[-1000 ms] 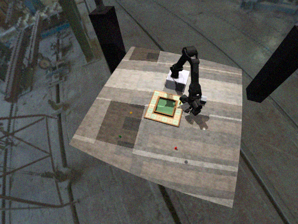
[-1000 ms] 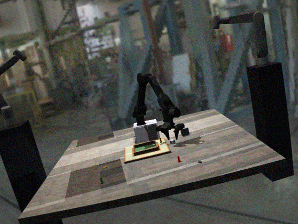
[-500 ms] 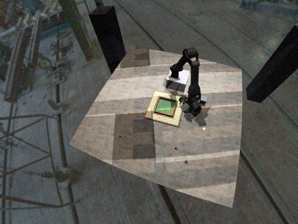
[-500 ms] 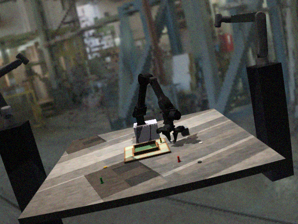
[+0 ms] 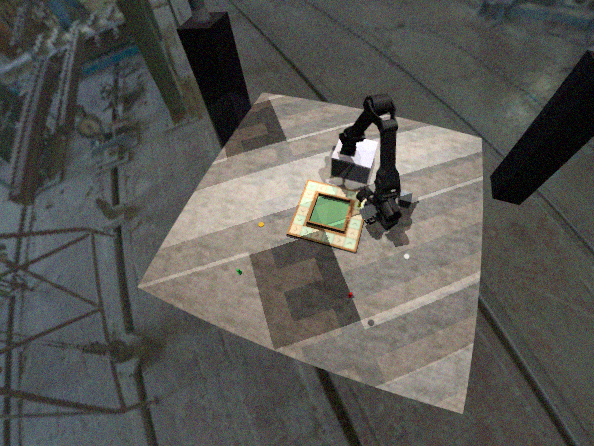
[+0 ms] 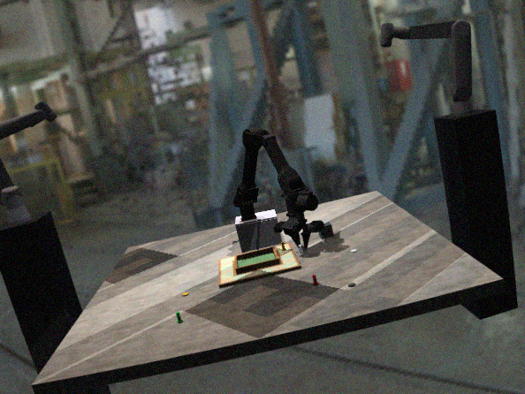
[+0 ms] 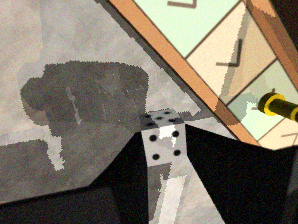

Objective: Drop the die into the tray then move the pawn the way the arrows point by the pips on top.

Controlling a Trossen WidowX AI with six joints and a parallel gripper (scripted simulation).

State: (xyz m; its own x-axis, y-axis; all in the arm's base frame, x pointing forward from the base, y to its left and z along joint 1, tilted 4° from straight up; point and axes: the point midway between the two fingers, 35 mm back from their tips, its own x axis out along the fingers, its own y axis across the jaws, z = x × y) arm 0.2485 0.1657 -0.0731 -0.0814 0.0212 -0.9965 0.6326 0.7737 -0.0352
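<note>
My gripper tip is 70 mm to the left of the yellow pawn, 50 mm past it and 10 mm below it. The rest, counted from my gripper tip: grey cube 120 mm to the left, 120 mm behind, 10 mm above; white die right at my gripper tip; white disc 160 mm to the left, 130 mm ahead, 10 mm below.
</note>
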